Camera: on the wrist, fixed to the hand. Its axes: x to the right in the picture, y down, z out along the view.
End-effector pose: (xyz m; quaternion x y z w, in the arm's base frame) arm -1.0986 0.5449 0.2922 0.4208 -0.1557 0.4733 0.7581
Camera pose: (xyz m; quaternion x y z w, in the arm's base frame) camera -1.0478 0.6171 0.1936 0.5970 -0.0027 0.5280 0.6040
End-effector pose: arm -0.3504 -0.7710 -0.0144 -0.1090 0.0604 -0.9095 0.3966
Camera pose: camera -0.4351 -0.7201 -0.1025 0.0363 -0.1811 -0.8839 0.4296
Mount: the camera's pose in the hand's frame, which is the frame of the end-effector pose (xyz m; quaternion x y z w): 0.0054 -0.0772 -0.1074 0.2793 0.0316 0.0226 0.9594
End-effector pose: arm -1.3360 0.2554 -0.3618 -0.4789 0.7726 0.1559 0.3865
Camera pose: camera -1.3190 0.1484 -0.2858 -0.3390 0.8078 -0.0726 0.4766
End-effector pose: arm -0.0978 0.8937 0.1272 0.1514 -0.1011 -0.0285 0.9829
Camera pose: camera -0.0722 0.8510 0.0045 0.4184 -0.0773 0.0279 0.9045
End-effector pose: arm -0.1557 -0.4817 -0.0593 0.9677 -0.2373 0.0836 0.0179
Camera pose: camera -0.1318 -0.4077 0.0478 -0.9254 0.2256 -0.1775 0.2475
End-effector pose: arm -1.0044 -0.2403 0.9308 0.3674 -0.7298 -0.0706 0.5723
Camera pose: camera -0.8744 -0.2651 0.9306 0.4980 -0.7101 0.1606 0.4711
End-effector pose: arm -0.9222 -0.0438 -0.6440 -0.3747 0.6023 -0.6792 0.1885
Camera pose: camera -0.9897 0.0408 -0.5677 -0.2718 0.4026 -0.8274 0.2818
